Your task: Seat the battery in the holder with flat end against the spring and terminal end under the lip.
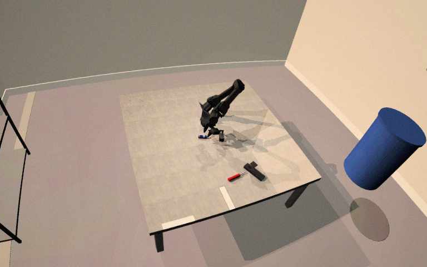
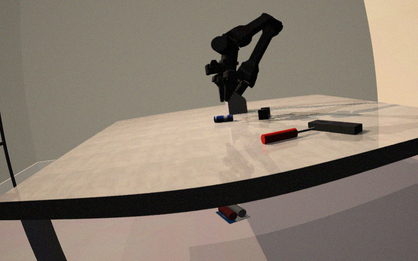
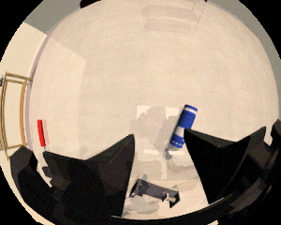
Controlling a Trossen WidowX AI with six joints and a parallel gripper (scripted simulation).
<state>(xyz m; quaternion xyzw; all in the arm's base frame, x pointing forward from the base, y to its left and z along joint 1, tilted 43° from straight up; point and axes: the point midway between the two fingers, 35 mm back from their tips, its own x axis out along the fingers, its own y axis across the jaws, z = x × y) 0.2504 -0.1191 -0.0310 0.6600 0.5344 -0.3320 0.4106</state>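
My gripper tip is now 60 mm above the battery and 40 mm past it. The rest, counted from my gripper tip: black block: 390 mm ahead, 190 mm to the left, 60 mm below; red-handled screwdriver: 370 mm ahead, 70 mm to the left, 60 mm below.
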